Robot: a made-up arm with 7 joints.
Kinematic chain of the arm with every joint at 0, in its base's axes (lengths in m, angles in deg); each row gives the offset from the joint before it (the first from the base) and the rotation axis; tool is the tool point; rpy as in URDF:
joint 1: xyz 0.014 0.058 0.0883 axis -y
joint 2: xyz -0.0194 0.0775 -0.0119 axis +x
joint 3: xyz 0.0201 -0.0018 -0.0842 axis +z
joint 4: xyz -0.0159 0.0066 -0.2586 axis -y
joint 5: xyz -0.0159 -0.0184 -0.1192 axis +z
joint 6: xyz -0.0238 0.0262 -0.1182 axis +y
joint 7: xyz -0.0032 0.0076 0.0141 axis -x
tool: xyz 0.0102 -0.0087 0.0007 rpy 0 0 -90
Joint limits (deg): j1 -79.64..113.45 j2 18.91..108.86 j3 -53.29..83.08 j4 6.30..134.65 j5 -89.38..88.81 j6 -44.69..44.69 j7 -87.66..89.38
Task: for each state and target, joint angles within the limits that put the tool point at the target. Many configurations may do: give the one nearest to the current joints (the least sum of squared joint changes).
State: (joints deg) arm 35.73 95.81 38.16 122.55 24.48 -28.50 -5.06
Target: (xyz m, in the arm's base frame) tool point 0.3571 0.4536 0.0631
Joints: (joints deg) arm 50.73 45.44 10.50 84.16 31.28 -33.03 -5.46
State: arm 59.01 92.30 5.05 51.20 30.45 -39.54 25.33
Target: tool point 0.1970 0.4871 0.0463
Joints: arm 22.92 97.99 -41.31 106.15 37.24 -35.20 25.17
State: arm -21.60 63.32 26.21 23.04 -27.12 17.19 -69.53
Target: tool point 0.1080 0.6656 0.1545
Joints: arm -9.76 89.76 40.23 40.36 -30.03 15.03 -69.52
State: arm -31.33 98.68 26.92 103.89 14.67 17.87 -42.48
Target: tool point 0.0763 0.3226 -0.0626
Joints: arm -53.50 74.69 2.24 134.65 -33.59 27.60 -43.48
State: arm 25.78 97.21 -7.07 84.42 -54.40 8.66 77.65
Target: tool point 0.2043 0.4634 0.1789
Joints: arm 8.89 102.42 -4.42 90.92 -54.65 11.91 77.75
